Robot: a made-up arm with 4 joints.
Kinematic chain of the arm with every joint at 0, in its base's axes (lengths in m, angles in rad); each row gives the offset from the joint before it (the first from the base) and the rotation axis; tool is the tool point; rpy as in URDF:
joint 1: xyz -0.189 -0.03 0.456 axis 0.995 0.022 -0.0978
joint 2: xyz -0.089 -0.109 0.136 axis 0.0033 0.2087 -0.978
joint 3: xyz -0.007 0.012 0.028 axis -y
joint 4: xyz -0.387 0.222 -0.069 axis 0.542 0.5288 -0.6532
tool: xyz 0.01 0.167 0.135 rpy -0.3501 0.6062 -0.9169
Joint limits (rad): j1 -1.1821..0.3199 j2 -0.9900..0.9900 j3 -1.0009..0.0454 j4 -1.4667..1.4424
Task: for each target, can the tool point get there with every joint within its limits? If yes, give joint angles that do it. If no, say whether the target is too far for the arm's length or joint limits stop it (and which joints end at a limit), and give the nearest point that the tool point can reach.
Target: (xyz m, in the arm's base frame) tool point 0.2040 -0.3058 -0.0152
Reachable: no: joint limits stop it (at a limit: joint 1, joint 2, joint 3) | nearest point -0.3183 0.2915 -0.0070 | short by 0.793 m
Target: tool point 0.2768 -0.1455 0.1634
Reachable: no: joint limits stop it (at a limit: joint 1, joint 2, joint 3) | nearest point -0.2025 0.3085 0.3094 | short by 0.676 m
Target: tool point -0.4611 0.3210 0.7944
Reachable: yes | joints 0.0075 0.3110 -0.2274 0.1767
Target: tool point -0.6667 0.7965 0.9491
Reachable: no: too far | nearest point -0.5593 0.5442 0.8028 | short by 0.311 m
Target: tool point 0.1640 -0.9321 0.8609
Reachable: no: too far | nearest point -0.0520 -0.0865 0.8394 | short by 0.873 m
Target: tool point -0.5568 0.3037 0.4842
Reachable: yes | joints -0.8482 0.0443 -0.1119 0.6348
